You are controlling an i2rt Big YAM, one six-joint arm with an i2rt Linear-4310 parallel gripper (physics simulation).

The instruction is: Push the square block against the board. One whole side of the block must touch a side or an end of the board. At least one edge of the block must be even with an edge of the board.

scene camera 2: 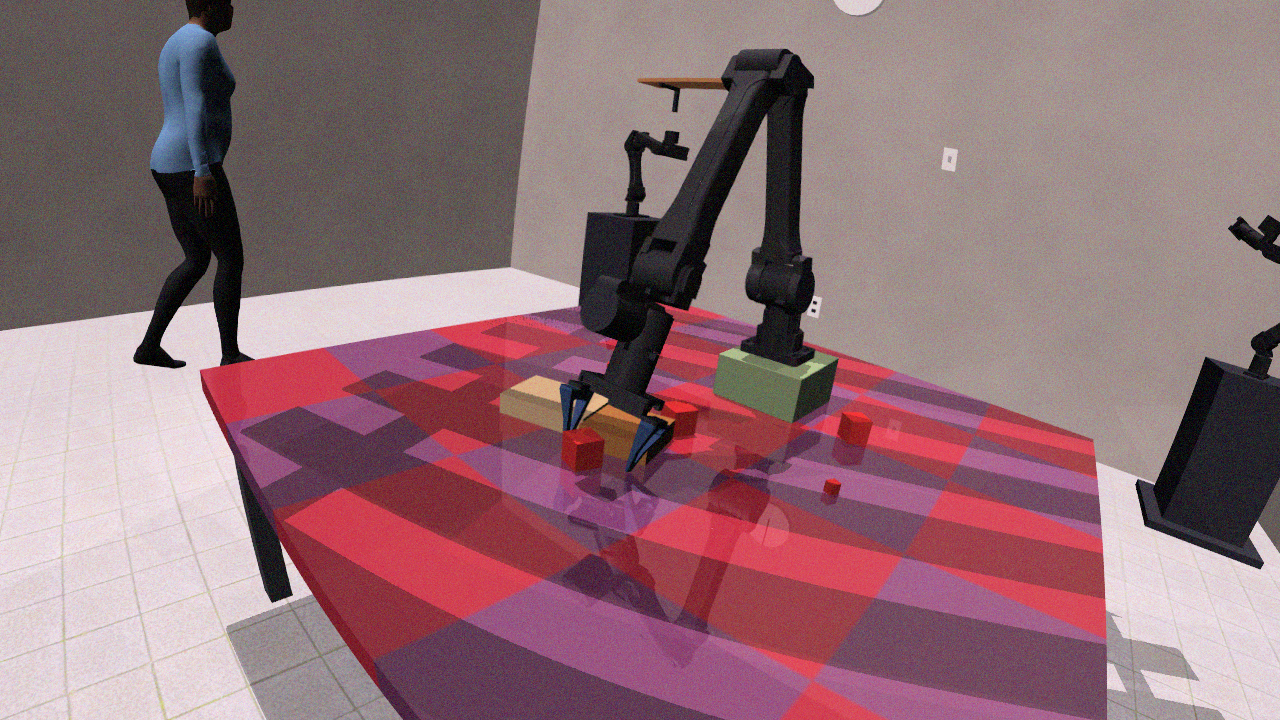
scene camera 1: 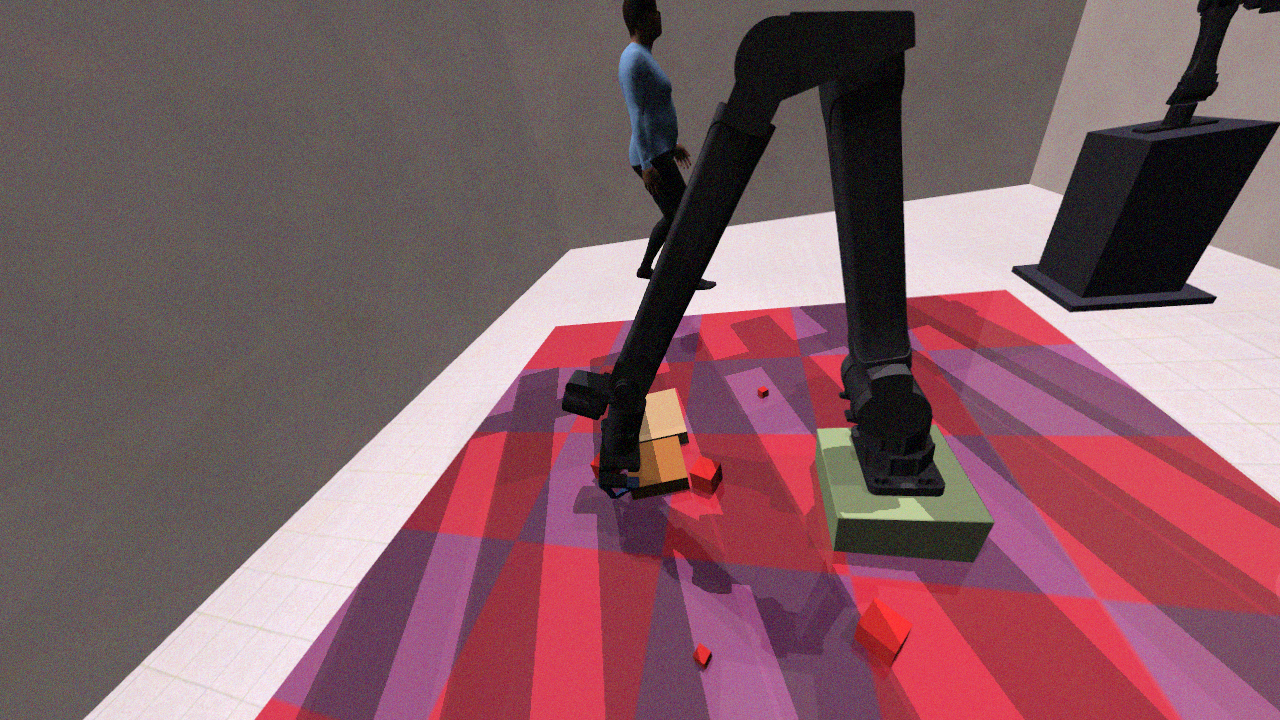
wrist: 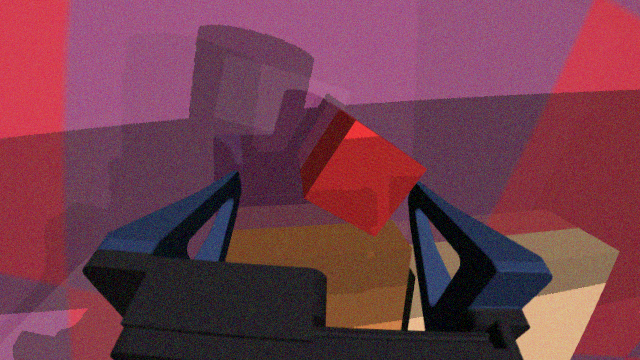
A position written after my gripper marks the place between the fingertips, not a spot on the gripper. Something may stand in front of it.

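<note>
Open, my gripper [scene camera 2: 596, 456], [scene camera 1: 614, 474], [wrist: 325, 184] touches an orange square block [scene camera 1: 662, 470]. The block is also visible at [scene camera 2: 618, 428] and [wrist: 367, 276]. A tan board [scene camera 2: 537, 400], [scene camera 1: 663, 418], [wrist: 580, 264] rests on the table.
</note>
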